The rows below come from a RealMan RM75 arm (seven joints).
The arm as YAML. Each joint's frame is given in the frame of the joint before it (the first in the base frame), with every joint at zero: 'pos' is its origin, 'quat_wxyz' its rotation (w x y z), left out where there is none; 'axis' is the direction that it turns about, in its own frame. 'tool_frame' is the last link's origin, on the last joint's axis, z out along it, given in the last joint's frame.
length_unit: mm
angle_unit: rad
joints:
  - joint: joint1
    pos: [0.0, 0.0, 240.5]
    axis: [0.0, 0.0, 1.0]
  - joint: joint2
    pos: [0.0, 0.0, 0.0]
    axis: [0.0, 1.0, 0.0]
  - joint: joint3
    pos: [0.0, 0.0, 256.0]
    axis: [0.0, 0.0, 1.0]
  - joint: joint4
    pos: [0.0, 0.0, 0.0]
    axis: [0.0, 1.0, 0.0]
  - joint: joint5
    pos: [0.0, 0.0, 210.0]
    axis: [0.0, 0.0, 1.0]
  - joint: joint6
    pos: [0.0, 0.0, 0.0]
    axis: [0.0, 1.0, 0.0]
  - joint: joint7
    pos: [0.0, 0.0, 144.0]
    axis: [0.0, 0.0, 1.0]
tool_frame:
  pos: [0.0, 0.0, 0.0]
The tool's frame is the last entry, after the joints.
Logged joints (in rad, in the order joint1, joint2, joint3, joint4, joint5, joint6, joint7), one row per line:
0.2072 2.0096 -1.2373 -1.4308 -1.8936 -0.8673 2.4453
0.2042 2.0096 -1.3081 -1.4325 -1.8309 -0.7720 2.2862
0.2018 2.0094 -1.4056 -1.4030 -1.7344 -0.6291 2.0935
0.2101 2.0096 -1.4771 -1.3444 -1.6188 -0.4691 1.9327
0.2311 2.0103 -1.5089 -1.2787 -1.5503 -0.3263 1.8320
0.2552 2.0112 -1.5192 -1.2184 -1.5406 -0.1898 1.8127
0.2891 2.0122 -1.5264 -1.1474 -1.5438 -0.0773 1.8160
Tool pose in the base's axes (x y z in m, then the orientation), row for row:
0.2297 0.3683 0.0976 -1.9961 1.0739 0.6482
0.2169 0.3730 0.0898 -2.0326 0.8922 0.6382
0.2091 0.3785 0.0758 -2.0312 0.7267 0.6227
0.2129 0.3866 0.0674 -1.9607 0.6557 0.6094
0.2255 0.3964 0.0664 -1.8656 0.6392 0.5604
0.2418 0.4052 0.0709 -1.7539 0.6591 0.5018
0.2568 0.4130 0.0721 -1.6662 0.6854 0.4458
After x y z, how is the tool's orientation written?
As a rotation vector, in radians.
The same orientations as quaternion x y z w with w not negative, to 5 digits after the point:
-0.78246 0.42096 0.25409 0.38208
-0.80499 0.35335 0.25275 0.40405
-0.81530 0.29169 0.24995 0.43327
-0.80130 0.26797 0.24905 0.47337
-0.77781 0.26650 0.23364 0.51904
-0.74580 0.28026 0.21338 0.56543
-0.71857 0.29559 0.19226 0.59944

